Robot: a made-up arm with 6 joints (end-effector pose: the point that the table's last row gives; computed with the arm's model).
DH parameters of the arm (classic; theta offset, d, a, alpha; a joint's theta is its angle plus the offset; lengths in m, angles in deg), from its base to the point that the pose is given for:
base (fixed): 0 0.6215 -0.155 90
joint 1: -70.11 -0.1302 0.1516 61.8
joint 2: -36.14 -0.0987 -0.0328 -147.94
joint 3: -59.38 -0.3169 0.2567 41
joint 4: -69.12 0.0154 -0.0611 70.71
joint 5: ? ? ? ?
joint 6: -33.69 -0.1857 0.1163 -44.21
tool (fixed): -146.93 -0.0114 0 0
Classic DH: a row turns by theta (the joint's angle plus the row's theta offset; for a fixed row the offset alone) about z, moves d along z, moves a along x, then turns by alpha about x.
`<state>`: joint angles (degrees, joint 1 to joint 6).
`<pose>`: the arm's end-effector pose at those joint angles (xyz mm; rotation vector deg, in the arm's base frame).
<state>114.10 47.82 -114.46 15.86 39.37 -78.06</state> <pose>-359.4 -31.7 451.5 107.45 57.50 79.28</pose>
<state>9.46 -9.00 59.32 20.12 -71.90 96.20</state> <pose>-415.9 440.7 179.4 117.27 7.15 18.95</pose>
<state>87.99 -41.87 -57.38 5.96 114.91 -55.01</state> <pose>383.1 -0.9 420.8 -33.58 -96.14 87.54</pose>
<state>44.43 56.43 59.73 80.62 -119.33 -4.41</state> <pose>212.8 384.3 299.1 101.25 -13.57 -40.84</pose>
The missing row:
joint 5: -70.85 -0.07 -0.1848 39.97
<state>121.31 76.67 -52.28 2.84 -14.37 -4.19</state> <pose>-66.7 -161.2 332.0 30.26 73.26 128.43</pose>
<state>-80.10 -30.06 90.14 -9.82 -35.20 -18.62</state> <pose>-243.9 632.4 854.4 15.40 115.39 -94.91</pose>
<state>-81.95 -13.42 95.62 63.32 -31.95 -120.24</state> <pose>-189.5 551.2 488.8 59.91 -91.41 99.20</pose>
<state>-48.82 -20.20 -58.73 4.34 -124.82 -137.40</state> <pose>-608.6 -347.1 746.7 84.17 72.30 34.94</pose>
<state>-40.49 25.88 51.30 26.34 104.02 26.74</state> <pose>-343.3 415.1 276.6 42.91 -43.55 95.91</pose>
